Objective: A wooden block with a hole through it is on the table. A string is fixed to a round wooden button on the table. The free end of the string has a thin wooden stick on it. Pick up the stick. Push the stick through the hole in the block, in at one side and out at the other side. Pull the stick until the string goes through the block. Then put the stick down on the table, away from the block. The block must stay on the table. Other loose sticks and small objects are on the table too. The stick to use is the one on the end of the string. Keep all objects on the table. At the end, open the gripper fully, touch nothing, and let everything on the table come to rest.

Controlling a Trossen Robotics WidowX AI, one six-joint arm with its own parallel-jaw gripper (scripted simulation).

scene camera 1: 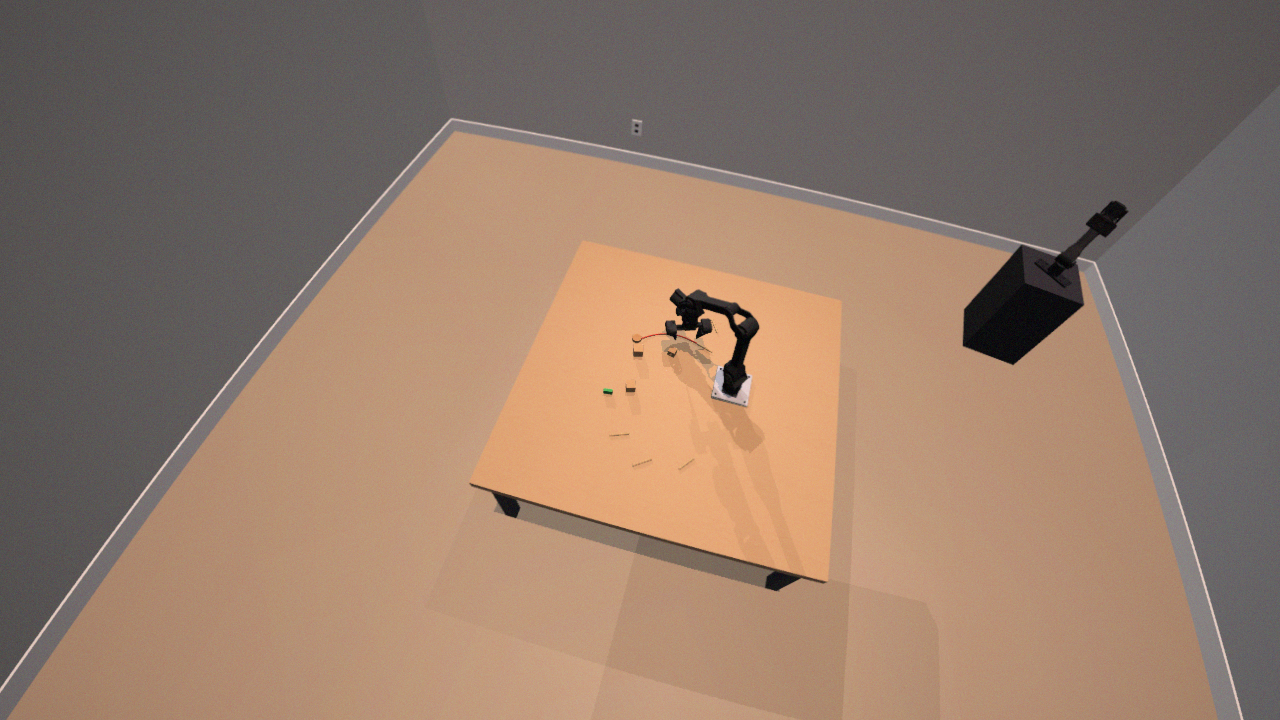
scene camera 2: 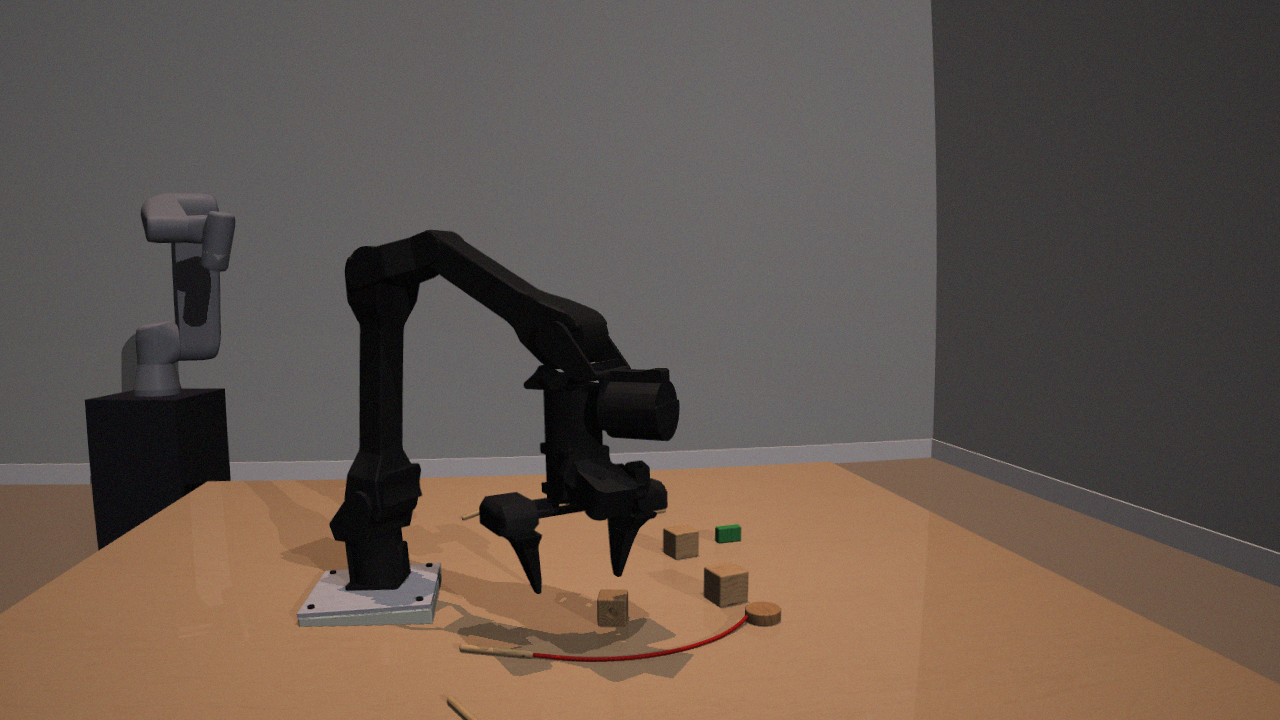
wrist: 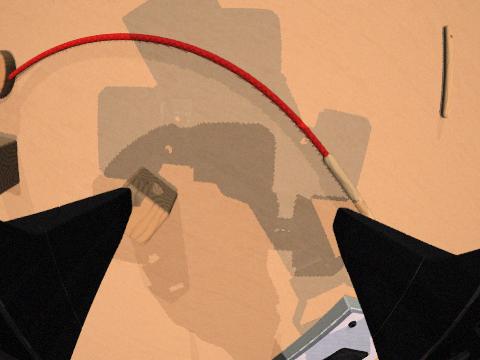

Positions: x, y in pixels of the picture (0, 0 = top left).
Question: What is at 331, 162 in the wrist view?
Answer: A thin wooden stick.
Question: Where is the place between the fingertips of my gripper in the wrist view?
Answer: At 236, 209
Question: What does my gripper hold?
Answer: Nothing.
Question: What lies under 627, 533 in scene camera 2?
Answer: My gripper.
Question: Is my gripper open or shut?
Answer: Open.
